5 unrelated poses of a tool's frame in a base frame.
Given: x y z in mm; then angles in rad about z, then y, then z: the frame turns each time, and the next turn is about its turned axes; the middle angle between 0 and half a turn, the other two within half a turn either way.
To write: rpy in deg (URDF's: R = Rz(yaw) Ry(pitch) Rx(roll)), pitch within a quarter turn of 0, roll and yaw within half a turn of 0; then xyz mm. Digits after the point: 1 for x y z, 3 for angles.
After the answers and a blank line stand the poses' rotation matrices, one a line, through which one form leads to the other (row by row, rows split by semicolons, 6 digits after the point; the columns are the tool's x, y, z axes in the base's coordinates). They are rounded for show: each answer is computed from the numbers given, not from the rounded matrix.
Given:
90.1, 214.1, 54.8, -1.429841, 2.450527, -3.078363
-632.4, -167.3, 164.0, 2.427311, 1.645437, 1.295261
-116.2, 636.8, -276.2, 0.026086, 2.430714, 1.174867
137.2, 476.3, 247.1, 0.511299, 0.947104, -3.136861
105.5, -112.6, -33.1, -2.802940, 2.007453, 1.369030
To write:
-177.008, -39.501, -86.621, 90.1, 214.1, 54.8
94.444, 15.742, -129.718, -632.4, -167.3, 164.0
141.535, 14.575, 109.071, -116.2, 636.8, -276.2
-0.377, -54.264, -150.241, 137.2, 476.3, 247.1
115.472, 10.463, -65.652, 105.5, -112.6, -33.1

0.045479 -0.994944 0.089542; -0.770278 -0.092001 -0.631038; 0.636085 -0.040273 -0.770567
-0.615036 -0.232439 -0.753460; -0.740354 -0.158553 0.653251; -0.271305 0.959600 -0.074571
-0.316219 0.688868 0.652278; 0.914702 0.403771 0.017019; -0.251647 0.602022 -0.757789
-0.507023 0.491715 0.707915; -0.289898 -0.870748 0.397187; 0.811718 -0.003841 0.584036
0.405415 -0.324224 -0.854703; -0.895914 -0.326666 -0.301045; -0.181597 0.887788 -0.422912

